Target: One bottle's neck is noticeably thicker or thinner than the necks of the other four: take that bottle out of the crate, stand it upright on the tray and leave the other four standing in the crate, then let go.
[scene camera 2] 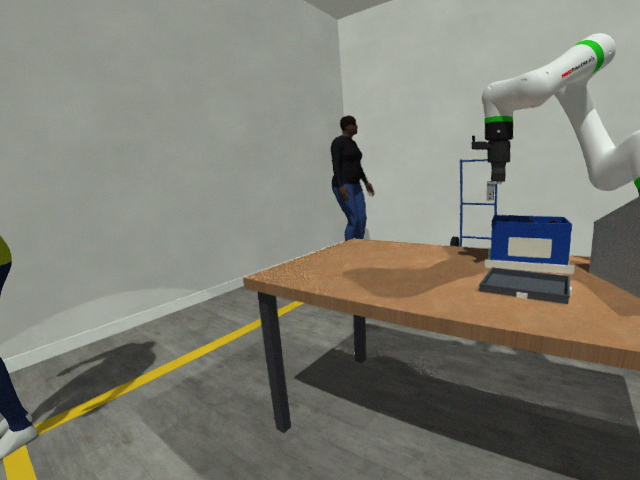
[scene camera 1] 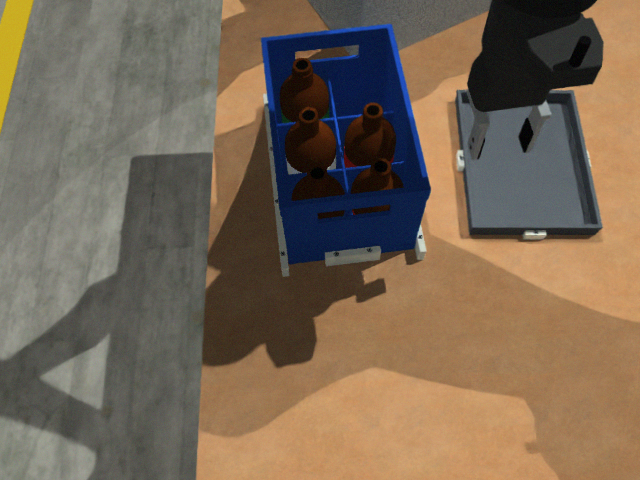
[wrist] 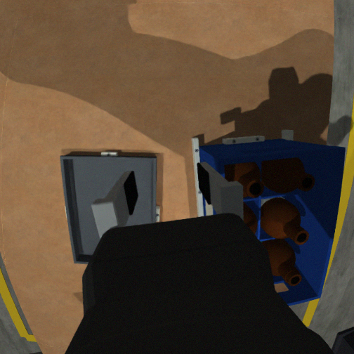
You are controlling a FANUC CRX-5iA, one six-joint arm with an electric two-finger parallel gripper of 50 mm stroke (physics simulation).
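Frame: origin at the arm's base, x back, y right, z up, level; millimetres.
Where they show: gripper, fingertip midpoint: (scene camera 2: 490, 200) (scene camera 1: 498, 148).
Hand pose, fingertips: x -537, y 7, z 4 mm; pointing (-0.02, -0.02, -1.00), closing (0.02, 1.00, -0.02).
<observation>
After its pixels a point has its place.
Five brown bottles stand in the blue crate (scene camera 1: 356, 232) @(x -527, y 158, z -177 mm) (scene camera 2: 560, 250) @(x -288, y 62, z -175 mm) (wrist: 325, 165). In scene camera 1 they are back left (scene camera 1: 303, 98) @(x -324, y 198, z -134 mm), middle left (scene camera 1: 310, 147) @(x -409, y 201, z -133 mm), middle right (scene camera 1: 370, 144) @(x -418, y 119, z -135 mm), front left (scene camera 1: 316, 192) @(x -489, y 205, z -118 mm) and front right (scene camera 1: 376, 183) @(x -492, y 127, z -113 mm); the back right compartment is empty. I cannot tell which neck differs. The crate's front wall hides parts of the front bottles. The grey tray (scene camera 1: 527, 196) @(x -476, y -121, z -250 mm) (scene camera 2: 532, 282) @(x -391, y -94, z -250 mm) (wrist: 92, 175) lies beside the crate, with no bottle on it. My gripper (scene camera 1: 502, 147) @(x -537, y 6, z 4 mm) (scene camera 2: 490, 191) @(x -537, y 6, z 4 mm) (wrist: 166, 179) is open and empty, high above the table.
Pale rails (scene camera 1: 353, 255) @(x -538, y 163, z -226 mm) (scene camera 2: 529, 266) @(x -390, y 53, z -238 mm) line the crate's base. Small pale blocks (scene camera 1: 534, 235) @(x -545, y -107, z -241 mm) sit against the tray. A grey block (scene camera 2: 617, 253) @(x -135, y -43, z -152 mm) stands behind the crate. The wooden table (scene camera 1: 413, 413) @(x -763, y 123, z -255 mm) ends left of the crate. A person (scene camera 2: 348, 165) and a blue hand truck (scene camera 2: 461, 186) stand beyond it.
</observation>
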